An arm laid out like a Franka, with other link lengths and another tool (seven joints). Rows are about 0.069 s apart.
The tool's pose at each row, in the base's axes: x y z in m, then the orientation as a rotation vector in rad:
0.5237, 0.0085, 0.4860, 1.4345, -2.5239, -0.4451
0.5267, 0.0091, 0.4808, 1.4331, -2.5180, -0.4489
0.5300, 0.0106, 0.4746, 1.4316, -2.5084, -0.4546
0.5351, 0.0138, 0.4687, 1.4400, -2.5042, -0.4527
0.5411, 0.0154, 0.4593, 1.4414, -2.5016, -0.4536
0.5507, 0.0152, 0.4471, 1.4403, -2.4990, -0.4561
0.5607, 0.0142, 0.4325, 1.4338, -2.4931, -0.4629
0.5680, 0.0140, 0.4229, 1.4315, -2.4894, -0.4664
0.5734, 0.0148, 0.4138, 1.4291, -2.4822, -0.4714
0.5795, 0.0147, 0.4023, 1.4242, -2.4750, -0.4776
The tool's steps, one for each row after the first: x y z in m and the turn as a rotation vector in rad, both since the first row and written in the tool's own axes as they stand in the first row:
-0.0022, -0.0040, 0.0040, -0.0053, 0.0032, -0.0007
-0.0053, -0.0081, 0.0090, -0.0133, 0.0083, -0.0022
-0.0108, -0.0127, 0.0133, -0.0120, 0.0098, -0.0084
-0.0155, -0.0201, 0.0204, -0.0133, 0.0110, -0.0099
-0.0206, -0.0323, 0.0287, -0.0162, 0.0121, -0.0100
-0.0252, -0.0459, 0.0390, -0.0245, 0.0154, -0.0077
-0.0290, -0.0553, 0.0456, -0.0288, 0.0172, -0.0073
-0.0327, -0.0625, 0.0525, -0.0356, 0.0210, -0.0077
-0.0360, -0.0715, 0.0612, -0.0438, 0.0250, -0.0066

